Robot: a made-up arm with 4 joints.
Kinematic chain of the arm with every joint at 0, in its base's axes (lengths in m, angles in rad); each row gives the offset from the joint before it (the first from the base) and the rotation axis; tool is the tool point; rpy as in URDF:
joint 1: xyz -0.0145 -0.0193 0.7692 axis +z
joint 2: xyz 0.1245 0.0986 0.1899 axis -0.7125 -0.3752 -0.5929
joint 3: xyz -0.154 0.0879 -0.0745 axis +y
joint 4: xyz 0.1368 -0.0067 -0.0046 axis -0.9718 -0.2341 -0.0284
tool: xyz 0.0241 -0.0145 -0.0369 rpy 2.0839 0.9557 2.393
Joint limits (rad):
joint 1: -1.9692..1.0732
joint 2: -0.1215..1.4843
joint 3: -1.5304..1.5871
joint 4: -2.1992..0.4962
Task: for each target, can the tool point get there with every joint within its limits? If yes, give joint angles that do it. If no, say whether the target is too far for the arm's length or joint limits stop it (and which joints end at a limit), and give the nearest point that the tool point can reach.
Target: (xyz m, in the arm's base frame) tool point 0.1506 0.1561 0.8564
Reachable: yes | joints -0.0752 0.2736 -0.1863 -1.0930
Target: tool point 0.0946 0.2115 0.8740
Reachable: yes | joints 0.4909 1.3153 -0.6079 -1.8422
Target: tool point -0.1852 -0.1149 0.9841
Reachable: no: joint limits stop it (at a limit: joint 1, joint 2, joint 4) | nearest point -0.0954 -0.1645 0.8747 | short by 0.150 m
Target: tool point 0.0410 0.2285 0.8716
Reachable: yes | joints 0.4732 0.5144 -0.2491 -1.9120
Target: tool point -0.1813 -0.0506 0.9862
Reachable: no: joint limits stop it (at a limit: joint 1, joint 2, joint 3, joint 4) | nearest point -0.2110 0.0528 1.0470 | short by 0.124 m
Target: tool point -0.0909 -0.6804 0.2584
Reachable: no: too far | nearest point -0.0119 -0.1835 0.6968 | short by 0.667 m
